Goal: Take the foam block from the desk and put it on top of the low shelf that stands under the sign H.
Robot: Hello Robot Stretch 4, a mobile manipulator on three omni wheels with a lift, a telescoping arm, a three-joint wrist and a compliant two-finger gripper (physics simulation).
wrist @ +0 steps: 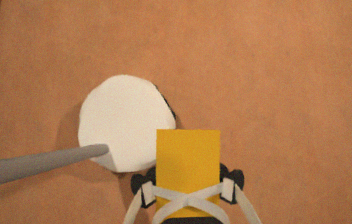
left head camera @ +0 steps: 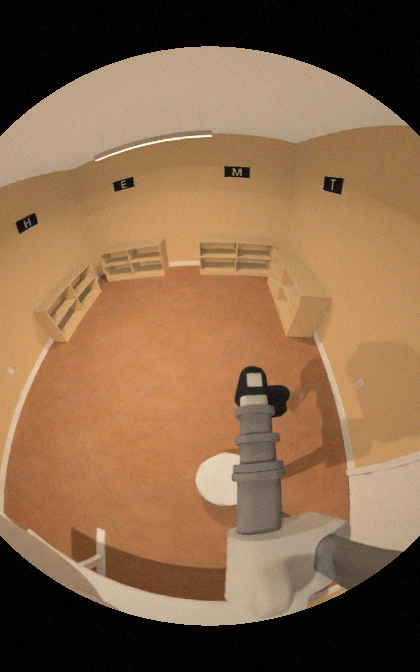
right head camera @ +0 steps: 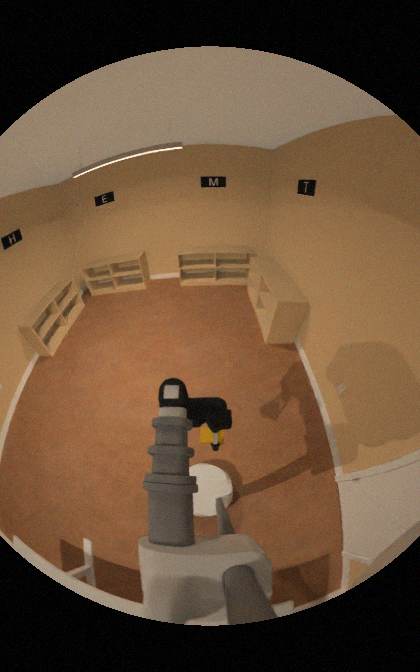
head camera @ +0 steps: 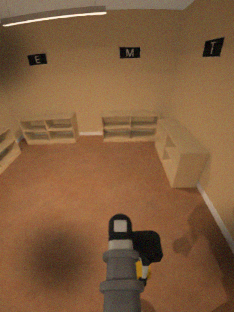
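Seen in the pictures: gripper, fingertip midpoint: [wrist: 187, 178] [head camera: 141, 271]; robot's base, link origin: [wrist: 133, 124] [left head camera: 224, 477].
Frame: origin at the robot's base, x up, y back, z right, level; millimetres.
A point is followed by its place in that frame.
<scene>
A yellow foam block [wrist: 188, 155] {x 830, y -266, z 56 mm} [right head camera: 205, 434] [head camera: 140, 270] {x 830, y -256, z 78 mm} is held between the two fingertips of my gripper [wrist: 187, 178] {x 786, y -263, z 87 mm}, which is shut on it above the floor. In the left head camera view the block is hidden behind the arm. The sign H [left head camera: 27, 223] {x 1701, y -1970, z -2586 mm} [right head camera: 12, 239] is on the left wall. The low shelf under it [left head camera: 50, 315] {x 322, y -1555, z -2503 mm} [right head camera: 35, 329] is a wooden four-compartment unit at the far left, well away from my gripper. Part of that shelf [head camera: 7, 150] {x 61, y -2530, z -2474 mm} shows at the left edge of the head camera view.
Low shelves stand under sign E [left head camera: 124, 184] {x 1704, y -3295, z -1559 mm}, under sign M [left head camera: 237, 172] {x 1705, y -3265, z 287 mm} and, at the right wall, under sign T [left head camera: 333, 185] {x 1710, y -2026, z 1182 mm}. The robot's round white base [wrist: 120, 120] {x 187, y 5, z -14 mm} [right head camera: 212, 487] is beside the gripper. White furniture legs [left head camera: 101, 550] show at the lower left.
</scene>
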